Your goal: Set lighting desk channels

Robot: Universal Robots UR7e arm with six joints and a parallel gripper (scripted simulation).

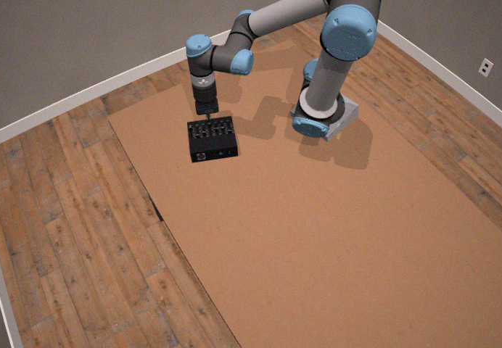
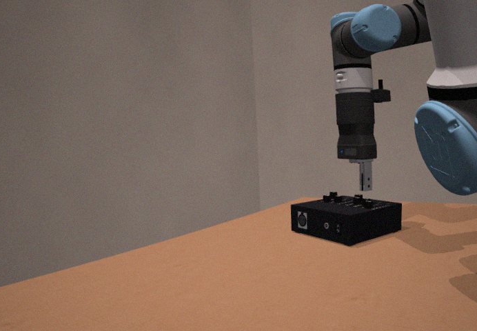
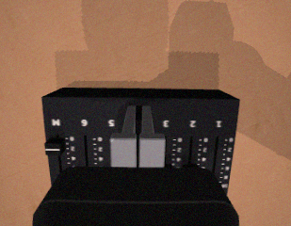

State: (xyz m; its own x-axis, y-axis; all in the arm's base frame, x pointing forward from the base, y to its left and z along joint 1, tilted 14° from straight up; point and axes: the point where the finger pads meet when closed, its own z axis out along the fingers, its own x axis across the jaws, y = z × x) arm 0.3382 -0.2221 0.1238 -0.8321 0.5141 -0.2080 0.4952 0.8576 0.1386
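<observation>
Right now my hand is 10 mm short of the channel 3 fader cap, 50 mm to the right of it and 30 mm above it. Also, from my hand: channel 2 fader cap (10 mm behind, 60 mm to the left, 30 mm below); master fader cap (70 mm ahead, 10 mm to the right, 30 mm below); channel 1 fader cap (20 mm behind, 90 mm to the left, 30 mm below).
</observation>
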